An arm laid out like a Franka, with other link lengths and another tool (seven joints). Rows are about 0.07 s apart.
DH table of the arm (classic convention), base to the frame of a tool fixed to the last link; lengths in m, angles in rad. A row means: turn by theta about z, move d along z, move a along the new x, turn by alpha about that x. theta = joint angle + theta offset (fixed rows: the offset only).
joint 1: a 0, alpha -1.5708, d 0.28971, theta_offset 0
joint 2: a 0, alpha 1.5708, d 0, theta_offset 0
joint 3: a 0.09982, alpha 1.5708, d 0.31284, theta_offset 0
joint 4: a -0.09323, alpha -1.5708, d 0, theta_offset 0
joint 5: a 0, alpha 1.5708, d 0.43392, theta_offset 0
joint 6: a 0.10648, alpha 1.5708, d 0, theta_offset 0
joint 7: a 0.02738, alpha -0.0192, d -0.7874, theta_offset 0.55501
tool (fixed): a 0, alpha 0, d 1.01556, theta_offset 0
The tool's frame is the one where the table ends.
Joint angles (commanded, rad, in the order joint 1, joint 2, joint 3, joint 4, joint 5, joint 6, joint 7), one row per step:
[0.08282, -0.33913, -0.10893, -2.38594, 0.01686, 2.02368, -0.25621]
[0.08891, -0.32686, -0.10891, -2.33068, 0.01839, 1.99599, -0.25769]
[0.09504, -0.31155, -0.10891, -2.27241, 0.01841, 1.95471, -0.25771]
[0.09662, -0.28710, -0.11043, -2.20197, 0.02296, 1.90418, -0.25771]
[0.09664, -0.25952, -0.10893, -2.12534, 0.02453, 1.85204, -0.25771]
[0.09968, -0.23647, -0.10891, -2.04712, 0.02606, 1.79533, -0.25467]
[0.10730, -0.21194, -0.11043, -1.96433, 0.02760, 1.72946, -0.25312]
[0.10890, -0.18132, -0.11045, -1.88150, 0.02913, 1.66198, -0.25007]
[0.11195, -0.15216, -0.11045, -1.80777, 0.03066, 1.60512, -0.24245]
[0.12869, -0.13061, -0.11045, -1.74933, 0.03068, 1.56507, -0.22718]
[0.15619, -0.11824, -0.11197, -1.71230, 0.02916, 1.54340, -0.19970]
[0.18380, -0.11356, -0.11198, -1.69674, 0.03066, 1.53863, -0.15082]
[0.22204, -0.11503, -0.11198, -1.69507, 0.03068, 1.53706, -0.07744]
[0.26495, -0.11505, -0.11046, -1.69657, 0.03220, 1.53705, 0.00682]
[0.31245, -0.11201, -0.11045, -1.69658, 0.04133, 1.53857, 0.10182]
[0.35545, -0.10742, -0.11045, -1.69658, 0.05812, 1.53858, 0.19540]
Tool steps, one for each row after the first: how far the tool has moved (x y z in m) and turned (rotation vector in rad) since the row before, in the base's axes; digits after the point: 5 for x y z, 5 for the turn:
[0.01239, 0.00251, 0.02050, 0.00008, -0.01542, 0.00637]
[0.00941, 0.00254, 0.01900, -0.00128, -0.00177, 0.00626]
[0.01015, -0.00005, 0.01951, 0.00255, 0.00445, -0.00118]
[0.01075, 0.00034, 0.02107, -0.00140, 0.00288, 0.00142]
[0.00860, 0.00140, 0.02388, -0.00062, 0.00153, 0.00043]
[0.00640, 0.00347, 0.02431, -0.00041, 0.00753, 0.00558]
[0.00513, 0.00106, 0.02033, -0.00159, 0.01518, -0.00014]
[0.00442, 0.00207, 0.01703, -0.00183, 0.01243, -0.00334]
[0.00373, 0.01001, 0.01479, -0.00310, 0.00367, 0.00245]
[0.00215, 0.01510, 0.01047, -0.00406, -0.00199, -0.00093]
[0.00032, 0.01641, 0.00517, -0.00114, -0.00412, -0.02120]
[-0.00361, 0.02190, 0.00167, -0.00321, 0.00133, -0.03495]
[-0.00513, 0.02579, -0.00076, -0.00306, 0.00483, -0.03967]
[-0.00623, 0.02926, -0.00177, 0.00325, 0.00688, -0.04747]
[-0.00772, 0.02818, -0.00295, 0.00910, 0.01267, -0.05057]

